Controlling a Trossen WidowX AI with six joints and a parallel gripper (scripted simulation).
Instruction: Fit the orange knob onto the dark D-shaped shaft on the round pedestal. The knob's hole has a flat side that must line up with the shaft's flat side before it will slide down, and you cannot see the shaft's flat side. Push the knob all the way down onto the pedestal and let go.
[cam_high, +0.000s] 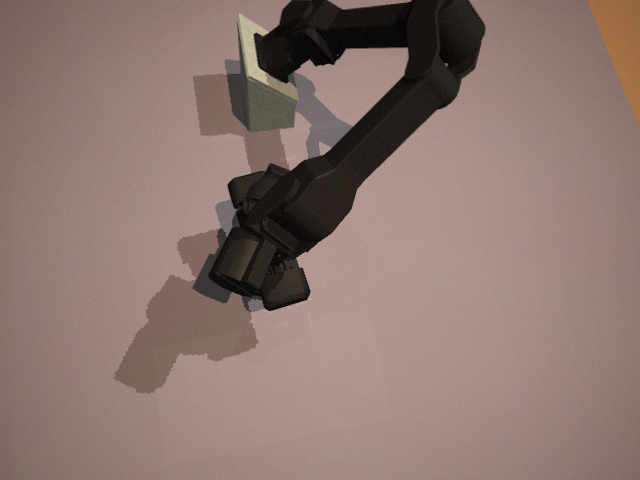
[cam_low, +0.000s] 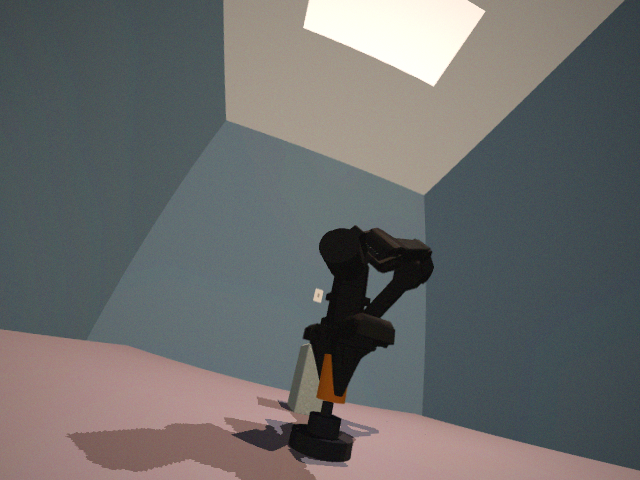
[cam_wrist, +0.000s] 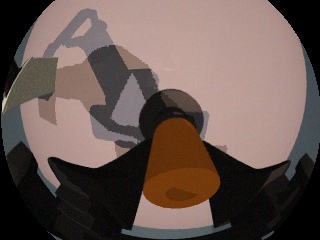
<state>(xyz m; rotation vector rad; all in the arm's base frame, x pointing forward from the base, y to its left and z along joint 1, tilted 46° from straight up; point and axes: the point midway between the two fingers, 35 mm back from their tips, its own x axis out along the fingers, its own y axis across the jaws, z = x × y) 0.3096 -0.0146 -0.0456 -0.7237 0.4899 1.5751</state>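
Now: the orange knob 2 cm above my gripper tip. The rest, counted from my gripper tip: round pedestal: 4 cm below.
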